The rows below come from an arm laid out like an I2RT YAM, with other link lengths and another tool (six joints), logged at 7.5 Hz.
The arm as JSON. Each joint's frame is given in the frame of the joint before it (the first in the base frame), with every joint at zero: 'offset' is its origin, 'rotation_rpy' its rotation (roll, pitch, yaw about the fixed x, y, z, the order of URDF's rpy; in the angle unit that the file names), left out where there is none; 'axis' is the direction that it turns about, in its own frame. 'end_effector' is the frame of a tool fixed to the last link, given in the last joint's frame.
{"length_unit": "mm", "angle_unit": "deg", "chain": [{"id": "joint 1", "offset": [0.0, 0.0, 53.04], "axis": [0.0, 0.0, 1.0]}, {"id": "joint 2", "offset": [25.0, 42.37, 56.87], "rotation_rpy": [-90.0, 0.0, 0.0], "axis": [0.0, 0.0, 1.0]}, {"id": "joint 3", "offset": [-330.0, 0.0, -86.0], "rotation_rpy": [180.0, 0.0, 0.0], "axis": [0.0, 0.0, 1.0]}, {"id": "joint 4", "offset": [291.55, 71.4, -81.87], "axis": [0.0, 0.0, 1.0]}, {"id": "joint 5", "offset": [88.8, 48.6, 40.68], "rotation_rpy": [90.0, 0.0, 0.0], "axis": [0.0, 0.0, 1.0]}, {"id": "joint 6", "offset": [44.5, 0.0, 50.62], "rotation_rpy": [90.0, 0.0, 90.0], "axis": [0.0, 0.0, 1.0]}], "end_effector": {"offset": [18.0, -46.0, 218.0], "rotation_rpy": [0.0, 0.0, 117.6]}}
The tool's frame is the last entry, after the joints.
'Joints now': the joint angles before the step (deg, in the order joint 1, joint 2, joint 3, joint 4, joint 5, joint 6). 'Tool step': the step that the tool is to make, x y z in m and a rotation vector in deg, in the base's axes. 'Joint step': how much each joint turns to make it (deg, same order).
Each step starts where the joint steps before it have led.
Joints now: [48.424 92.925 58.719 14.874 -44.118 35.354]
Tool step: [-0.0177 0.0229 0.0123 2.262 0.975 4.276]
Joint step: [1.528 2.717 2.701 2.375 -3.303 1.791]
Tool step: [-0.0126 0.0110 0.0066 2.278 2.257 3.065]
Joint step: [0.551 1.882 0.386 4.580 -3.274 3.674]
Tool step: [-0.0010 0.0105 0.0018 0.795 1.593 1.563]
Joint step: [0.174 2.266 1.799 1.799 -1.749 2.207]
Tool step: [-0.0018 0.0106 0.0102 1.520 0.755 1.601]
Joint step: [0.280 1.879 2.147 2.114 -1.600 2.097]
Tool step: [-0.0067 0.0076 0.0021 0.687 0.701 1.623]
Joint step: [0.548 1.303 0.962 1.543 -1.223 1.356]
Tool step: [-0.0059 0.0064 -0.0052 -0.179 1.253 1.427]
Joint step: [0.466 1.378 0.660 0.852 -1.085 1.270]
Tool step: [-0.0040 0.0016 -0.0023 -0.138 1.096 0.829]
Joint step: [0.163 0.468 0.026 0.679 -0.776 1.221]
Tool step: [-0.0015 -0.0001 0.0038 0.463 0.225 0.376]
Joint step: [-0.018 -0.009 0.029 0.815 -0.455 0.744]
